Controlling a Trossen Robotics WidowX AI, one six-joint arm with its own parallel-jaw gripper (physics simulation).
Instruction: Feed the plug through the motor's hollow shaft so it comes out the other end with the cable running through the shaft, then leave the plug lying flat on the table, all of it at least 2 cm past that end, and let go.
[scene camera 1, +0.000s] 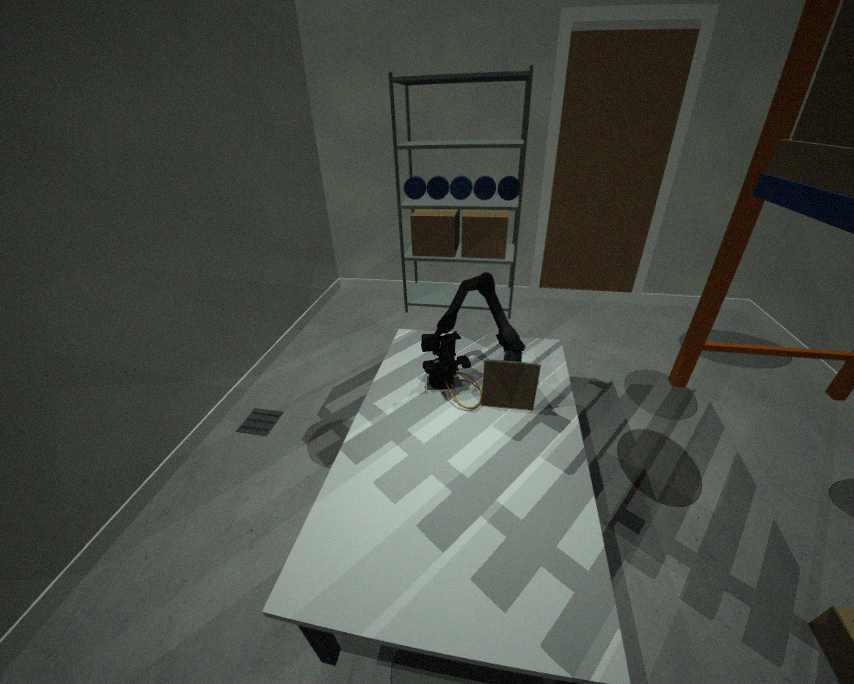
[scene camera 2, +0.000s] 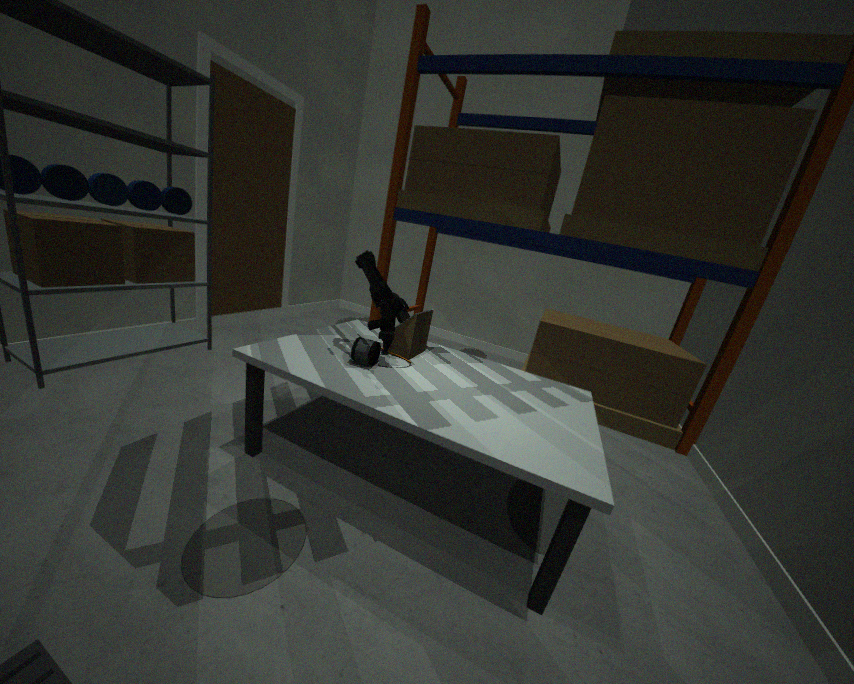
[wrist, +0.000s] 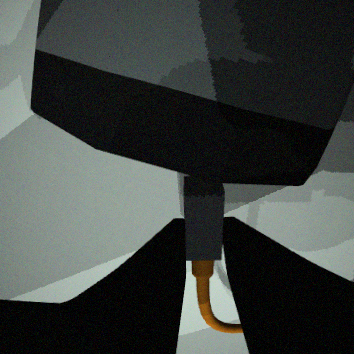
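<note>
There's a dark grey plug (wrist: 203, 200) that I can see here. As for my gripper (scene camera 1: 445, 381), it's visible there, and the wrist view gives me the gripper (wrist: 203, 228) as well.
</note>
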